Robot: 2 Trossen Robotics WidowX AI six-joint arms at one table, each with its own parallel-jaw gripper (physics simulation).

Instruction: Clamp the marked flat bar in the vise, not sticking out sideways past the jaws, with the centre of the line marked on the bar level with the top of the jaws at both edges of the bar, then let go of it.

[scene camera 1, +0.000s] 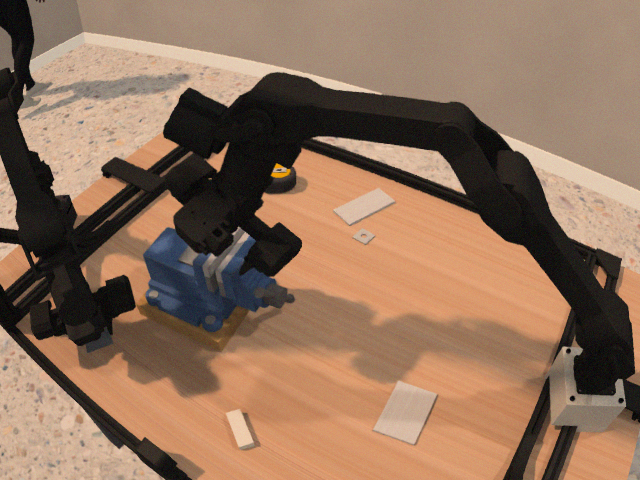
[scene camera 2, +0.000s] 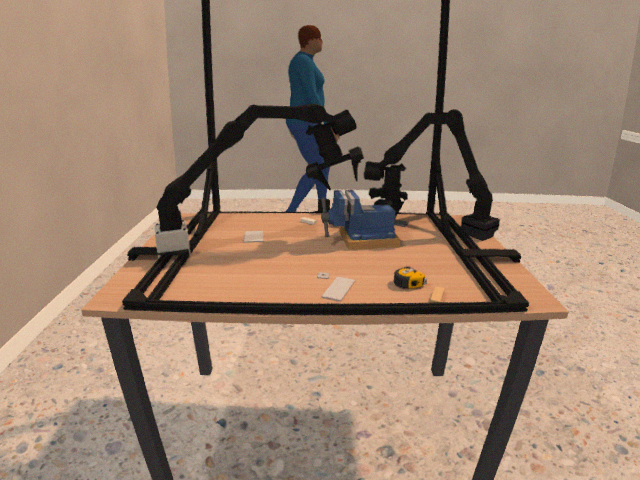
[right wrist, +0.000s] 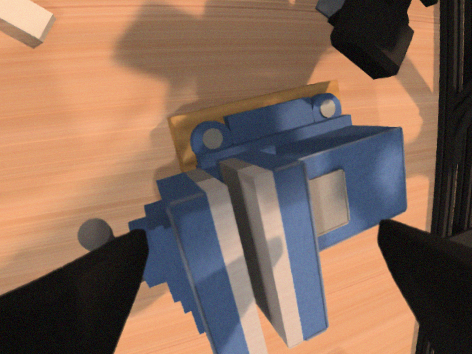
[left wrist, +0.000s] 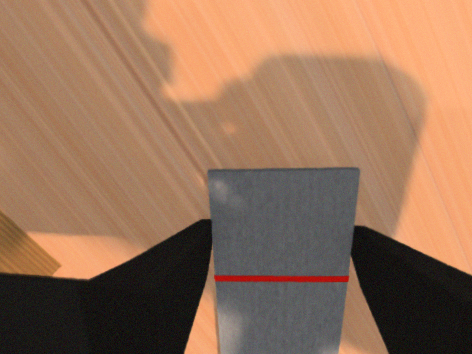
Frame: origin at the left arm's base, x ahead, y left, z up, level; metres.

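Where they show: left gripper, fingertip midpoint: (right wrist: 341,2) (left wrist: 281,234); right gripper, fingertip midpoint: (scene camera 2: 343,185) (right wrist: 262,236); left arm's base at its link origin: (scene camera 2: 481,217); right arm's base at its link origin: (scene camera 1: 594,375) (scene camera 2: 170,227).
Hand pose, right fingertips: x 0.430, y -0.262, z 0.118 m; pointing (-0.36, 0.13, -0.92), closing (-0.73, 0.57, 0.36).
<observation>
Each offset is from my right fingertips to the top centre of the thing. "spot": to the spot under its first point.
The flat bar {dx -0.255, dy +0.004, dz -0.176 m} (left wrist: 282,225) (scene camera 1: 99,342) (right wrist: 330,6) is dark grey with a red line across it, close to the table left of the vise in scene camera 1; its near end is cut off in the left wrist view. My left gripper (left wrist: 281,234) (scene camera 1: 93,333) (scene camera 2: 387,200) is shut on the bar, fingertips at its two side edges, beyond the red line. The blue vise (scene camera 1: 178,279) (scene camera 2: 374,222) (right wrist: 370,155) stands on a wooden base, pale jaws apart, the gap empty. My right gripper (right wrist: 262,236) (scene camera 1: 227,260) (scene camera 2: 342,184) is open and empty above the jaws.
A tape measure {dx +0.073, dy +0.370, dz -0.140 m} (scene camera 1: 280,180) (scene camera 2: 409,277), two pale plates {dx +0.236, dy +0.282, dz -0.174 m} (scene camera 1: 364,206) {dx +0.249, dy -0.169, dz -0.174 m} (scene camera 1: 405,412), a small holed square {spot: dx +0.234, dy +0.191, dz -0.176 m} (scene camera 1: 369,238) and a whitish block {dx +0.012, dy -0.184, dz -0.167 m} (scene camera 1: 240,429) (right wrist: 25,22) lie on the table. A yellowish block {dx +0.067, dy +0.468, dz -0.164 m} (scene camera 2: 436,295) lies near the tape. Black rails edge the table.
</observation>
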